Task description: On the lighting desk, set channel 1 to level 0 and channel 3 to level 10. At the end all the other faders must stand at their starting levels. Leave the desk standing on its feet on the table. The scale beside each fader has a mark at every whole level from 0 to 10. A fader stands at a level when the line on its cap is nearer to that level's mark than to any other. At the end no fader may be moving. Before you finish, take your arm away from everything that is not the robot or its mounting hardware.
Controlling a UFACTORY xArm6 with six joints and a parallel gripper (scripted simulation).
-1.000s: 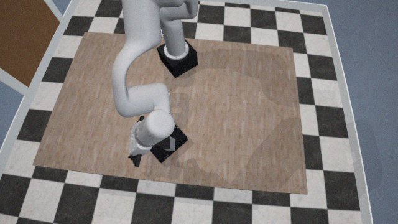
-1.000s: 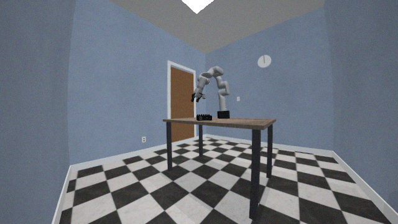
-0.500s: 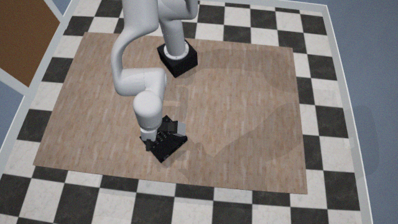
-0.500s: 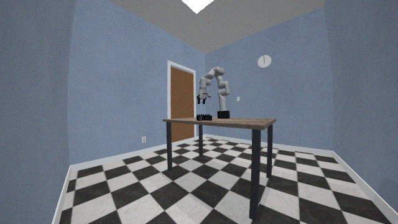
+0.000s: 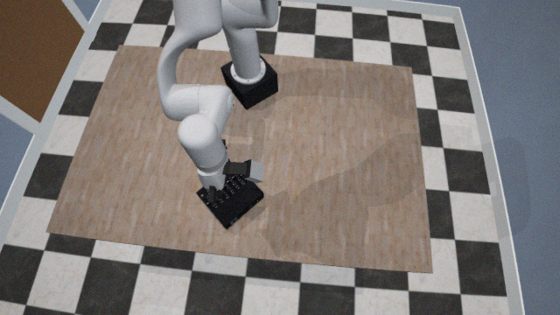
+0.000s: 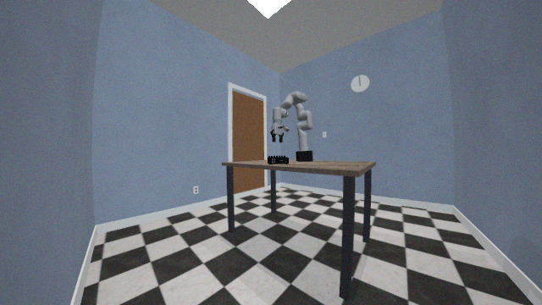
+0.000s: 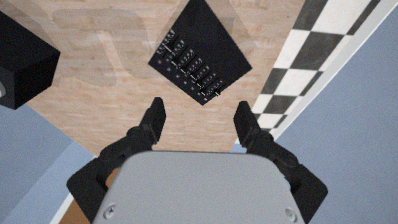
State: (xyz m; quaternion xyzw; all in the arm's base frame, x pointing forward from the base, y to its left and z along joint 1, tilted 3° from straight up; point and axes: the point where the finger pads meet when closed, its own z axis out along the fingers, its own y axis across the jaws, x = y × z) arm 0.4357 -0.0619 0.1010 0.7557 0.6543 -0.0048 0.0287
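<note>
The channel 1 fader cap lies 50 mm behind my hand, 40 mm to the left of it and 130 mm below it. From my hand the other things lie so: channel 3 cap (30 mm behind, 130 mm below); then channel 2 cap (50 mm behind, 10 mm to the left, 130 mm below).
</note>
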